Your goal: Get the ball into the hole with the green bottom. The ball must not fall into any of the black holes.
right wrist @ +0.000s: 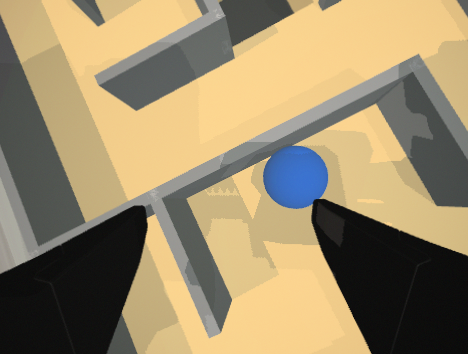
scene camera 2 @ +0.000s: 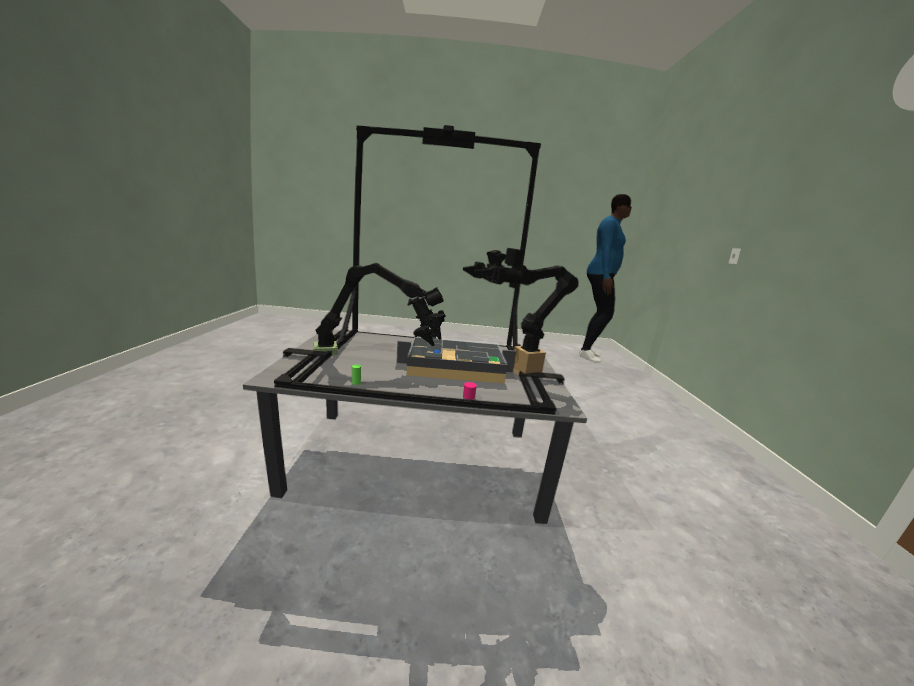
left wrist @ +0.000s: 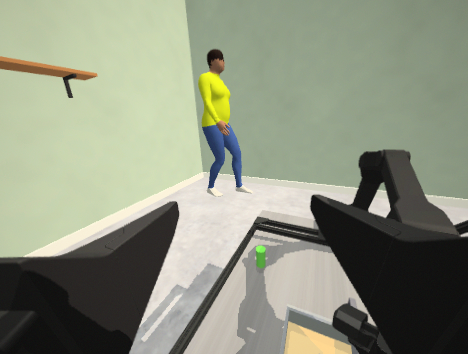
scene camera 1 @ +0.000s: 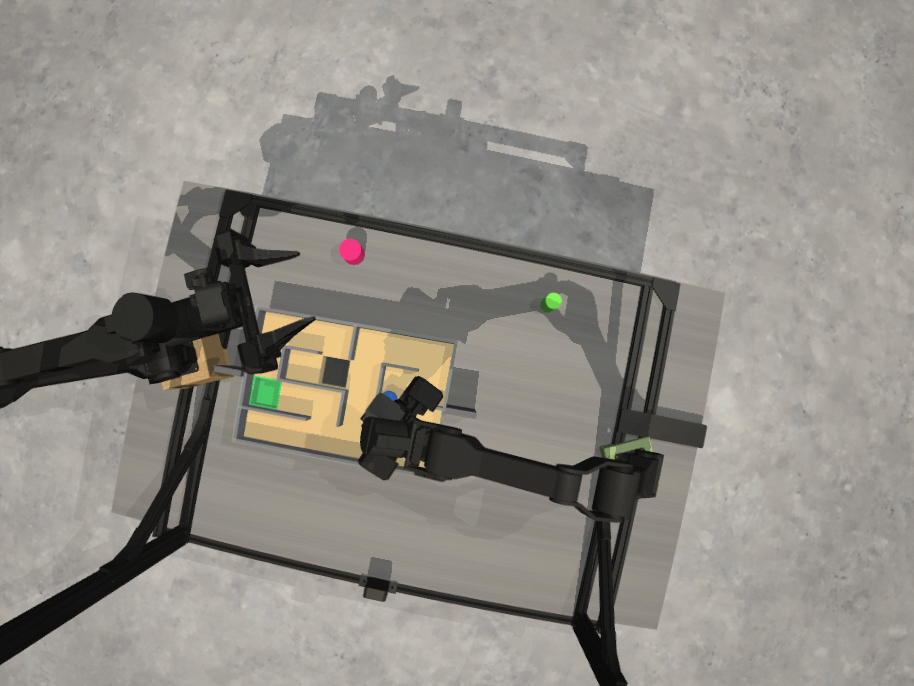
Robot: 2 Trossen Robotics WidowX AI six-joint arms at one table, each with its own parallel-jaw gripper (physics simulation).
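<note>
The blue ball [scene camera 1: 389,396] [scene camera 2: 437,351] [right wrist: 295,177] lies on the tan floor of the maze box [scene camera 1: 398,343] [scene camera 2: 456,372], close beside a long grey inner wall [right wrist: 270,135]. The hole with the green bottom [scene camera 1: 265,392] [scene camera 2: 493,359] is near the box's left end in scene camera 1. A black hole [scene camera 1: 335,371] [right wrist: 255,17] lies between it and the ball. My right gripper [right wrist: 230,212] [scene camera 2: 425,339] points down over the box, open and empty; the ball shows near one fingertip. My left gripper [scene camera 1: 305,286] [scene camera 2: 465,270] [left wrist: 244,204] is open and empty, raised high.
A pink cylinder [scene camera 1: 351,251] [scene camera 2: 469,390] and a green cylinder [scene camera 1: 552,301] [scene camera 2: 356,374] [left wrist: 260,257] stand on the table [scene camera 1: 472,531]. A black frame [scene camera 1: 442,238] runs around it. A dark panel [scene camera 2: 402,352] stands at one box end. My right arm covers part of the maze in scene camera 1.
</note>
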